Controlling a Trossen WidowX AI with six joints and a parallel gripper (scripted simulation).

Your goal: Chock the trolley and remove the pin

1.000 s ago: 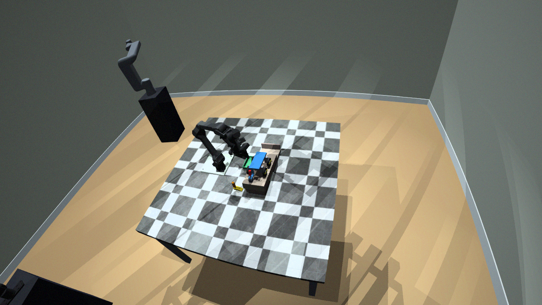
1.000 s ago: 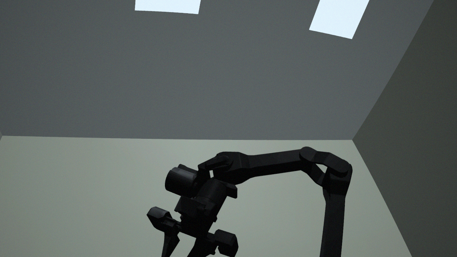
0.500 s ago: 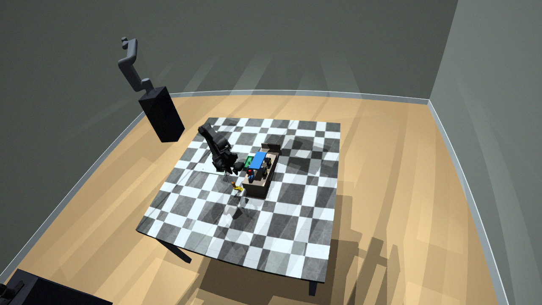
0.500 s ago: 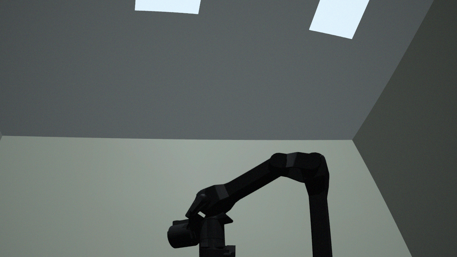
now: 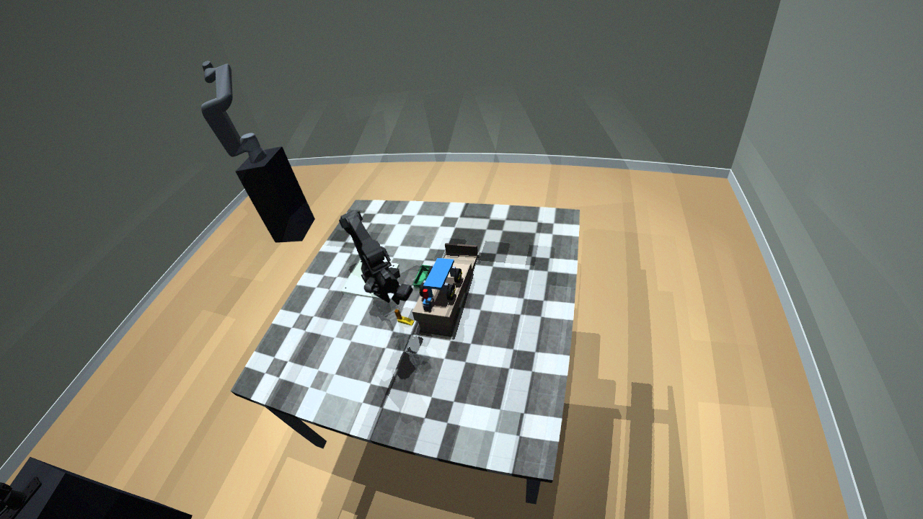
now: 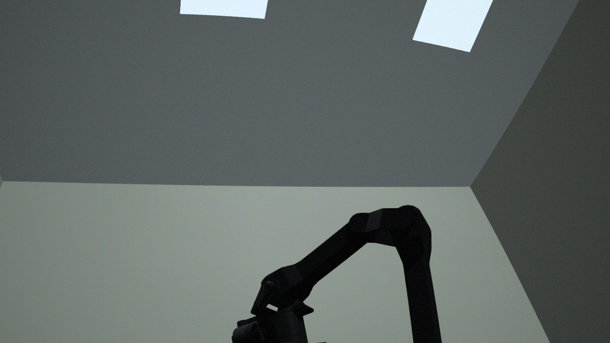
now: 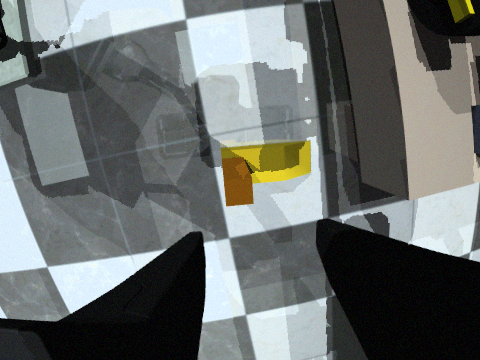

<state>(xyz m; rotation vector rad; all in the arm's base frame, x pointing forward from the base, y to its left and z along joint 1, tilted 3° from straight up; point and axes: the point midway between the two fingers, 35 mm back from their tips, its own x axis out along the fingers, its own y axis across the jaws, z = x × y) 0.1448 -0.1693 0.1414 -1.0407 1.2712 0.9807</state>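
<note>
Now: the yellow chock 20 mm ahead of my gripper tip and 90 mm below it. From my gripper tip the other things lie so: blue-topped trolley 170 mm ahead, 110 mm to the left; then red-headed stop pin 130 mm ahead, 10 mm to the left, 20 mm above.
</note>
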